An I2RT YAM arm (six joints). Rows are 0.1 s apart.
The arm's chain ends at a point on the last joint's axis. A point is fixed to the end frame.
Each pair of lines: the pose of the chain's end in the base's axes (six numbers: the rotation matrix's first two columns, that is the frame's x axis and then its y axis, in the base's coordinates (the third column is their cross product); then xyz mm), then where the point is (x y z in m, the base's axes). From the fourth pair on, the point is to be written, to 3 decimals.
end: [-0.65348 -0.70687 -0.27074 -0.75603 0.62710 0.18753 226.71 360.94 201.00]
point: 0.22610 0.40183 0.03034
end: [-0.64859 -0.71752 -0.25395 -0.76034 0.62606 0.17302 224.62 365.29 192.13]
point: 0.22371 0.40217 0.02056
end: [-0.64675 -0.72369 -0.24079 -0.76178 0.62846 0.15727 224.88 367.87 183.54]
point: 0.22447 0.40111 0.01122
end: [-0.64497 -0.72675 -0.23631 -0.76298 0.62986 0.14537 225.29 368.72 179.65]
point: 0.226 0.400 0.007
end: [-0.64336 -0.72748 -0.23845 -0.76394 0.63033 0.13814 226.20 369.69 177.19]
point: 0.228 0.400 0.004
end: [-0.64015 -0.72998 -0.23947 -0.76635 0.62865 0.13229 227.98 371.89 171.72]
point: 0.231 0.402 -0.001
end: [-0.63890 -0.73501 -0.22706 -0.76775 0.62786 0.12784 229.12 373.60 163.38]
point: 0.231 0.402 -0.010
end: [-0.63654 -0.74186 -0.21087 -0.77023 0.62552 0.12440 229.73 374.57 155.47]
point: 0.230 0.400 -0.018
